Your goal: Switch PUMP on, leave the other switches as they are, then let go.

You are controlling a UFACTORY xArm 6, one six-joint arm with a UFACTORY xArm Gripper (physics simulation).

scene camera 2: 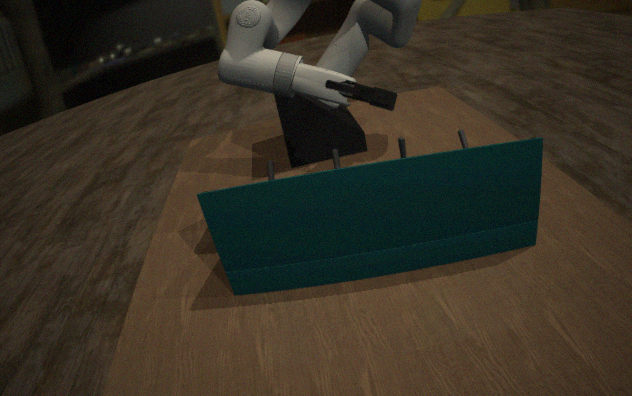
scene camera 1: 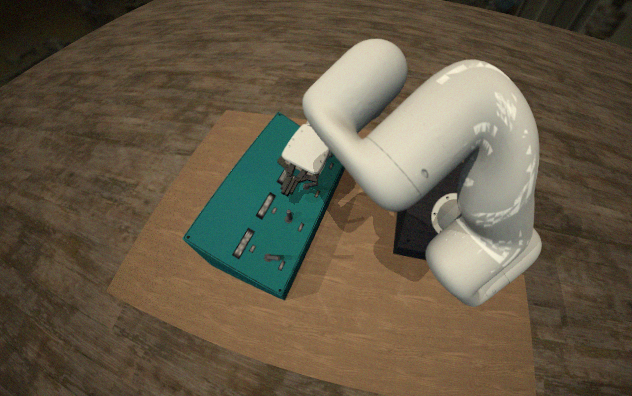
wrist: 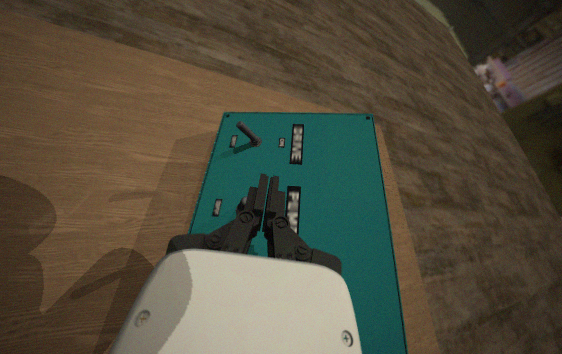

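Where they show: gripper, fingertip midpoint: (scene camera 2: 395, 102) (scene camera 1: 284, 194) (wrist: 267, 186); arm's base, link origin: (scene camera 1: 452, 215).
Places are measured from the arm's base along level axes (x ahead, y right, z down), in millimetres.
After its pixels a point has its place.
The teal switch panel (scene camera 1: 235, 190) {x 587, y -53, z -38 mm} (scene camera 2: 375, 215) {x 608, y 35, z 22 mm} (wrist: 340, 200) {x 570, y -69, z -28 mm} carries a row of levers. The PUMP lever (scene camera 1: 289, 215) {x 437, y -76, z 2 mm} (scene camera 2: 402, 147) {x 444, y -69, z 6 mm} leans towards its ON label (scene camera 1: 274, 210) {x 484, y -61, z 16 mm}, away from its OFF label (scene camera 1: 301, 227) {x 408, y -77, z 57 mm} (wrist: 217, 207) {x 410, y -77, z 56 mm}. In the wrist view most of this lever is hidden behind the fingers. The PUMP name plate (scene camera 1: 265, 205) {x 508, y -58, z 3 mm} (wrist: 293, 207) {x 509, y -65, z 3 mm} is blurred. The DRIVE lever (scene camera 1: 273, 258) {x 447, y -195, z 10 mm} (scene camera 2: 463, 139) {x 453, y -190, z 14 mm} (wrist: 248, 133) {x 450, y -187, z 15 mm} leans towards OFF. My gripper (scene camera 1: 287, 189) {x 442, y -68, z -78 mm} (scene camera 2: 390, 99) {x 442, y -68, z -78 mm} (wrist: 267, 186) {x 442, y -68, z -78 mm} is shut and empty, above the panel and apart from the PUMP lever.
Two further levers (scene camera 2: 336, 159) {x 407, y 44, z 14 mm} (scene camera 2: 271, 170) {x 383, y 160, z 14 mm} stand along the panel; the arm and gripper partly cover that part in scene camera 1, and I cannot tell their positions. The panel rests on a wooden board (scene camera 1: 350, 320) {x 235, y -288, z 133 mm} (scene camera 2: 400, 330) {x 730, y 48, z 133 mm}. The arm's dark base (scene camera 1: 410, 235) {x 106, y -51, z 54 mm} (scene camera 2: 320, 135) {x 129, y 29, z 66 mm} stands beside it.
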